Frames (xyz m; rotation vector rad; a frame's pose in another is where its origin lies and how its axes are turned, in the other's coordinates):
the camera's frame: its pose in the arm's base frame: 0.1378 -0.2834 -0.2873 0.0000 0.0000 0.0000
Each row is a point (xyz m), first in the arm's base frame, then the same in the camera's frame.
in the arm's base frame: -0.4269 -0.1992 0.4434
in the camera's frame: -0.5647 0.0842 0.7307
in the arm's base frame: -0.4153 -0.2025 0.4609
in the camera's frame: -0.5531 0.0809 0.7482
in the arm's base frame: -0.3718 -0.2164 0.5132
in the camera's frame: -0.5096 0.0670 0.8005
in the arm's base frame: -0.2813 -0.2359 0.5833
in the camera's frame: -0.4191 0.0475 0.8706
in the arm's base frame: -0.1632 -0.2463 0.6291
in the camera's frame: -0.3010 0.0371 0.9164
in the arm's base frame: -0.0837 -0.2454 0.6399
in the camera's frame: -0.2215 0.0380 0.9272
